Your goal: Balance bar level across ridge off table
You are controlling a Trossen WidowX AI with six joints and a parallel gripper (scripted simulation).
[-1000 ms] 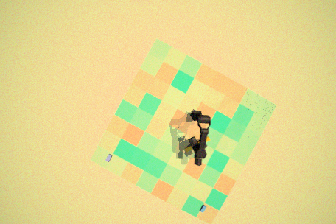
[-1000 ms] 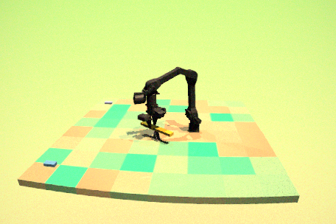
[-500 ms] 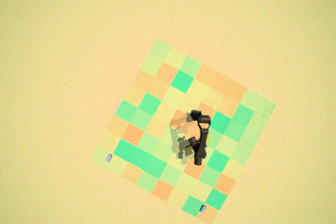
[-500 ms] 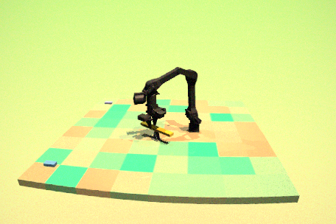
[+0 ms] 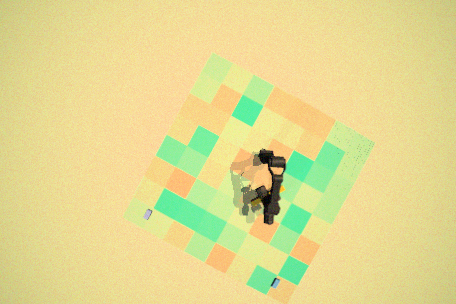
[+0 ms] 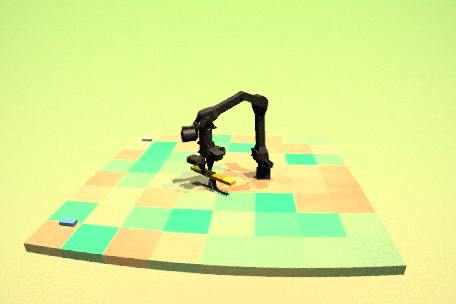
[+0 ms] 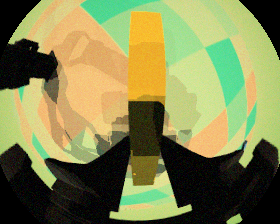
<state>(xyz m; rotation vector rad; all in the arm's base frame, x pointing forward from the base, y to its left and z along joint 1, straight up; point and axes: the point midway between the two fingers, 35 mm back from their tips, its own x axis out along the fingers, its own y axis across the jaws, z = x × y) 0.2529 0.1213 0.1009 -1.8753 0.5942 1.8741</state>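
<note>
My gripper tip is 20 mm past the yellow bar and 20 mm to the right of it.
</note>
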